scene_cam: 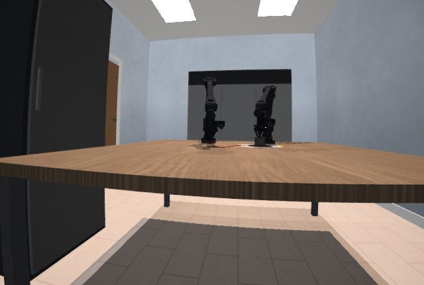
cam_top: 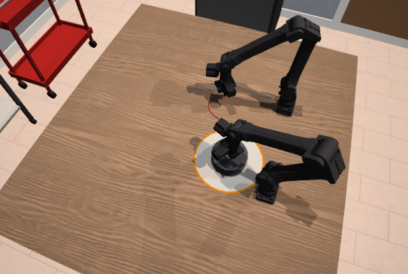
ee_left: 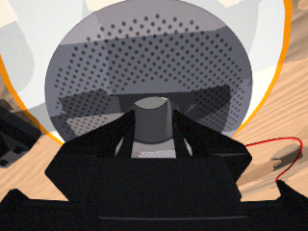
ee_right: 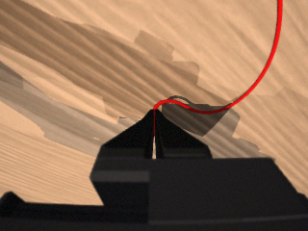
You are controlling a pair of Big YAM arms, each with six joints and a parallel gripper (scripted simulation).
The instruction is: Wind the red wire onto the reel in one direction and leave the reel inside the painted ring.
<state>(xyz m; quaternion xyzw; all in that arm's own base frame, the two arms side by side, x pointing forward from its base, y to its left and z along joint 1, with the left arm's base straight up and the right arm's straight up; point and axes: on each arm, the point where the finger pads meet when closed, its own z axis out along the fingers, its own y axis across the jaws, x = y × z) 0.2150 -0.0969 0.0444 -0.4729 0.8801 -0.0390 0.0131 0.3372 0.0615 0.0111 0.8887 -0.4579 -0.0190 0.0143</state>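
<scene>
The dark grey reel is 3 cm below my left hand. Round my left hand: orange painted ring 6 cm below.
</scene>
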